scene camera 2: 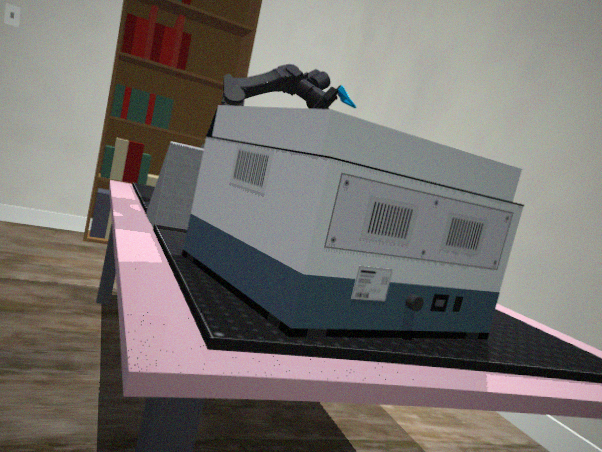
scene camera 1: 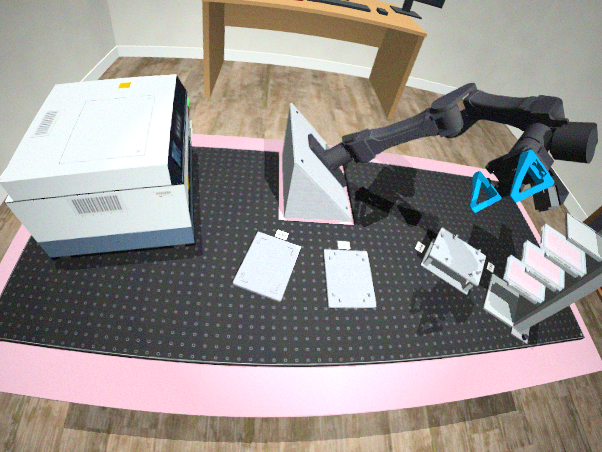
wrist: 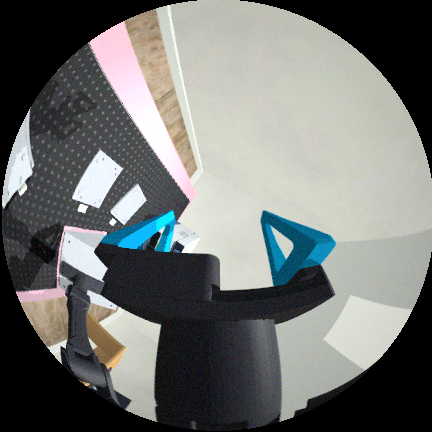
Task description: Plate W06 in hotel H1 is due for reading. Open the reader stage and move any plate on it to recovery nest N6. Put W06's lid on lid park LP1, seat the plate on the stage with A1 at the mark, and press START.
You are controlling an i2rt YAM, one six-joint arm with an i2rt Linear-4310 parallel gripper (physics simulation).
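Seen in the pictures: gripper, fingertip midpoint: (scene camera 1: 490,205) (wrist: 217,214); arm's base at its link origin: (scene camera 1: 326,162) (wrist: 82,278).
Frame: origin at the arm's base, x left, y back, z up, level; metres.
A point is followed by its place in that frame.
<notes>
My gripper (scene camera 1: 505,192) (scene camera 2: 348,97) (wrist: 217,214) {x 0.166, y -0.436, z 0.321 m} is open and empty, with blue fingers wide apart, high above the right side near the hotel. The plate hotel (scene camera 1: 555,294) {x 0.548, y -0.488, z 0.093 m} stands at the right edge in scene camera 1; three pink-topped plates, including a lower one (scene camera 1: 523,280) {x 0.500, y -0.425, z 0.053 m}, show in it. Which is W06 cannot be told. The white and blue reader (scene camera 1: 100,215) {x -0.546, y -0.327, z 0.075 m} (scene camera 2: 260,215) {x -0.682, y 0.038, z 0.050 m} (wrist: 189,234) {x -0.600, y -0.338, z 0.144 m} stands at the left; no stage shows outside it. A raised nest (scene camera 1: 457,256) {x 0.362, y -0.310, z -0.016 m} (wrist: 18,172) and two flat pale fixtures (scene camera 1: 267,266) {x -0.162, y -0.339, z -0.064 m} (scene camera 1: 350,278) {x 0.048, y -0.360, z -0.066 m} have labels too small to read.
A grey wedge mount (scene camera 1: 312,192) {x -0.057, y -0.158, z 0.023 m} (wrist: 82,250) {x 0.020, y -0.126, z -0.016 m} carries the arm's base at the back middle. The black perforated board (scene camera 1: 225,330) {x -0.251, y -0.504, z -0.076 m} lies on a pink table (scene camera 1: 300,390) {x -0.085, y -0.631, z -0.089 m} (scene camera 2: 165,325) {x -0.775, y 0.151, z -0.089 m}. A wooden desk (scene camera 1: 320,27) and a bookshelf (scene camera 2: 111,122) stand beyond.
</notes>
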